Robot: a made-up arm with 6 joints.
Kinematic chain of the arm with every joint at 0, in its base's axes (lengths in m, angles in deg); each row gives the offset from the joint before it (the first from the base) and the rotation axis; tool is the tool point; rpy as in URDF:
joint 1: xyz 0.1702 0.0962 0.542 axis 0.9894 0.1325 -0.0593
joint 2: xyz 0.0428 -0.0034 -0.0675 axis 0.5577 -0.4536 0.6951
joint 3: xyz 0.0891 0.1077 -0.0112 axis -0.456 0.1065 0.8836
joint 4: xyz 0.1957 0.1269 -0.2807 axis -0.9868 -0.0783 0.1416
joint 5: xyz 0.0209 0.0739 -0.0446 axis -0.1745 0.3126 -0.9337
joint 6: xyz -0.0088 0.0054 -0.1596 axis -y
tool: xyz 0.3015 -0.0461 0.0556 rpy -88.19 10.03 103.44
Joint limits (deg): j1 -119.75..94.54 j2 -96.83..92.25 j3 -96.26..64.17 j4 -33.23..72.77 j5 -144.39..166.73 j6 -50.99..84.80
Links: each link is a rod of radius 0.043 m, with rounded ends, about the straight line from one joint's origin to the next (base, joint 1, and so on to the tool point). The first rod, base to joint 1, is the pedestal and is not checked.
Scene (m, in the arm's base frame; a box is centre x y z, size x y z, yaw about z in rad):
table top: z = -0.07
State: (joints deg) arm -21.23 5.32 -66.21 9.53 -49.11 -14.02
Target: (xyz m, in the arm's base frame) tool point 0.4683 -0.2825 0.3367
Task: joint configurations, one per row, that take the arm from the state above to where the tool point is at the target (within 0.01 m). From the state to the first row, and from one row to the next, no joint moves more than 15 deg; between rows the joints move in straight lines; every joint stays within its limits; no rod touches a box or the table.
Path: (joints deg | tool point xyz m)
1: -15.43 -3.88 -73.72 0.89 -48.33 -0.75 | 0.9610 -0.0610 0.3257
2: -9.62 -13.09 -81.24 -7.75 -47.54 12.53 | 0.8209 -0.2003 0.3606
3: -3.82 -22.29 -88.75 -16.38 -46.76 25.80 | 0.6440 -0.2775 0.3606
4: 1.98 -31.50 -96.26 -25.02 -45.98 39.07 | 0.4683 -0.2825 0.3367

